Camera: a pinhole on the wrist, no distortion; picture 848 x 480 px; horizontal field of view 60.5 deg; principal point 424.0 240.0 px. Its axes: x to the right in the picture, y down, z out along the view. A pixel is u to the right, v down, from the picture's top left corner.
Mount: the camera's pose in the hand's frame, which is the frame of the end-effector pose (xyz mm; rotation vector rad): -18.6 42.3 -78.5 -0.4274 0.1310 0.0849
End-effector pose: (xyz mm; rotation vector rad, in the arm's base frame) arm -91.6 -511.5 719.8 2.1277 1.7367 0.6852
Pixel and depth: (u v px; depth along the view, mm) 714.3 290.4 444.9
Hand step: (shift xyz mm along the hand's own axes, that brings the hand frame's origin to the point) 201.9 266.0 284.5
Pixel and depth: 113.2 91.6 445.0
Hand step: -148.2 135.7 387.3
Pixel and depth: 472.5 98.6 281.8
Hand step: 36.6 111.5 195.2
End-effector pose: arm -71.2 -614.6 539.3 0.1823 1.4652 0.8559
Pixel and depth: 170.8 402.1 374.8
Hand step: -116.0 267.7 244.3
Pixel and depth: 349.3 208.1 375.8
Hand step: -14.1 182.4 272.7
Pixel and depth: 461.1 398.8 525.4
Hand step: 52.4 367.6 344.7
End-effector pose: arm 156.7 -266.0 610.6 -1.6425 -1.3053 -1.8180
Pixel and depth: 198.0 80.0 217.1
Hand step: -56.4 86.1 146.5
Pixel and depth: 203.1 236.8 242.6
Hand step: -64.9 138.8 151.4
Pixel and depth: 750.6 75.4 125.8
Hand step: 54.0 72.2 38.4
